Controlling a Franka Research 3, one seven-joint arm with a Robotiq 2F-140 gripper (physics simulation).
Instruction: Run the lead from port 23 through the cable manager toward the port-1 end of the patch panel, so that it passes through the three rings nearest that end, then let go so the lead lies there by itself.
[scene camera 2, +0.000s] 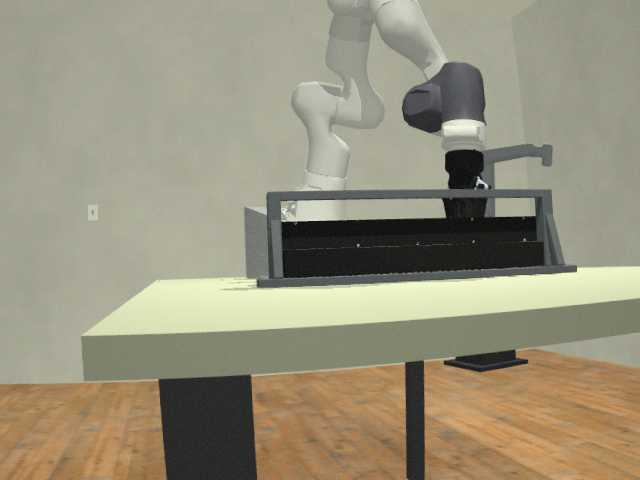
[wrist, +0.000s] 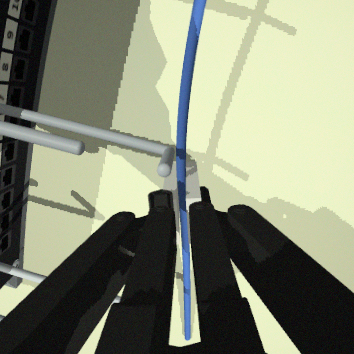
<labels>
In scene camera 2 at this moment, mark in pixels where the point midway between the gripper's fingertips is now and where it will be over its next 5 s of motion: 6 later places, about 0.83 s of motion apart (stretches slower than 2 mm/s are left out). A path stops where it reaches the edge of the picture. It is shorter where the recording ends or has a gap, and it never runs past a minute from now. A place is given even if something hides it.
My gripper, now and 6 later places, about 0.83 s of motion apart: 464, 274; 472, 222; 468, 228; 470, 241; 457, 244; 457, 265; 471, 223
</labels>
